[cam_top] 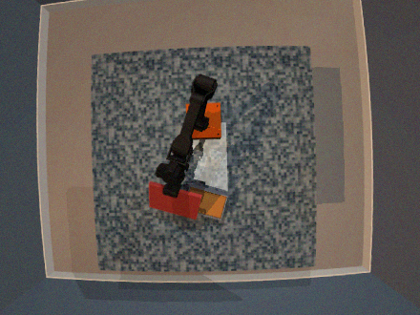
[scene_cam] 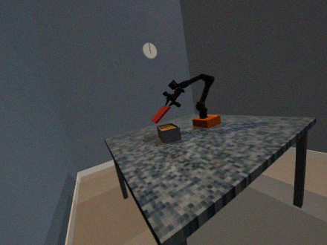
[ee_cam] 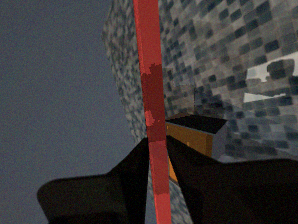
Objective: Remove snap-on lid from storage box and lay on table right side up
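Now: the lid 70 mm ahead of my gripper tip, 50 mm below it and 10 mm to the right of it. The rest, counted from my gripper tip: storage box 190 mm below, 140 mm to the left, 70 mm ahead.
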